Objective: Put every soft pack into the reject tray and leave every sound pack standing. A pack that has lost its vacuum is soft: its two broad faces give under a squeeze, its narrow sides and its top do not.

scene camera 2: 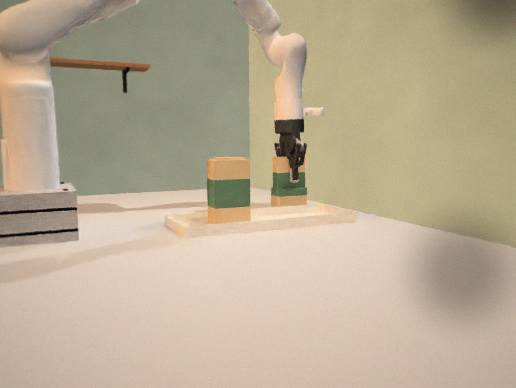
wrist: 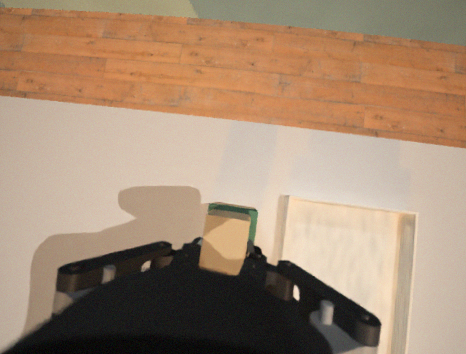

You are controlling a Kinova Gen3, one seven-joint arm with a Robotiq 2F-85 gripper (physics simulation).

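Frame: origin at the arm's base, x back, y right, z up, level; millimetres.
Where they show: gripper, fingertip midpoint: point(scene camera 2: 291, 181); arm's base, link origin: point(scene camera 2: 34, 188).
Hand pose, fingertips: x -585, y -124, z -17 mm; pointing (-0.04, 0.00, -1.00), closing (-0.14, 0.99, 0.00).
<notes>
Each offset is from my fingertips to the top centre of the thing. Level surfaces: height alone.
A tan pack with a green band @(dy +1, dx +6, dz +66 mm) point(scene camera 2: 289, 199) point(wrist: 226, 235) stands upright behind the pale tray @(dy +156, dx +126, dz -52 mm) point(scene camera 2: 280, 225) point(wrist: 406, 270) in the scene view. My gripper point(scene camera 2: 294, 172) point(wrist: 227, 247) points down and is shut on this pack near its upper part. The pack is pressed in between the fingers; its lower green part sticks out as a wider ledge. The far finger is largely hidden in the scene view. Another tan and green pack point(scene camera 2: 228, 193) stands upright at the left end of the tray, its base seemingly inside the rim; the wrist view does not show it.
The arm's grey base block point(scene camera 2: 37, 217) is at the left on the table @(dz -74 mm) point(scene camera 2: 250, 310). A wooden shelf point(scene camera 2: 100, 64) hangs on the back wall. The table edge and wooden floor point(wrist: 230, 70) lie beyond the held pack in the wrist view.
</notes>
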